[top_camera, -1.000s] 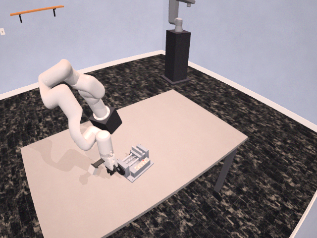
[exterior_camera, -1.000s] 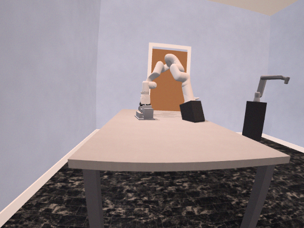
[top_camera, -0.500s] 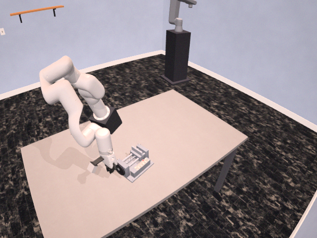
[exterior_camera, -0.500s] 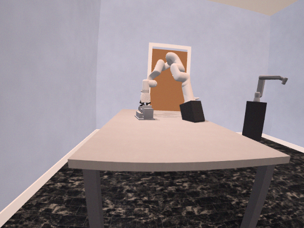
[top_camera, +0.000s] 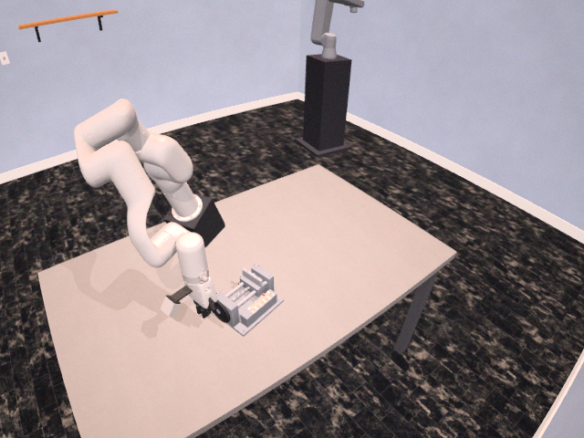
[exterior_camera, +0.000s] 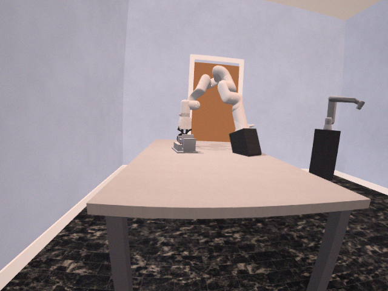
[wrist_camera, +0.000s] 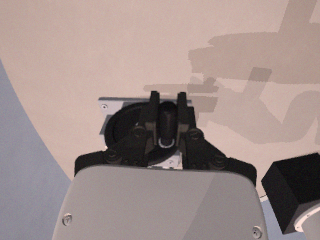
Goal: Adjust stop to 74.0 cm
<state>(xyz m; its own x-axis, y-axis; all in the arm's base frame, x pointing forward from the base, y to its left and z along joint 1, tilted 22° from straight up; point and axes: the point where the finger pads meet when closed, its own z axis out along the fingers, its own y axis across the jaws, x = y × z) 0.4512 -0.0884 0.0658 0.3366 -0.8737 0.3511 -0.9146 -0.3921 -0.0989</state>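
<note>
My gripper is now 2 cm to the right of the black handwheel and 1 cm above it. The rest, counted from my hand: handwheel knob 1 cm to the left; then sliding stop block 3 cm behind, 19 cm to the left, 1 cm below.
</note>
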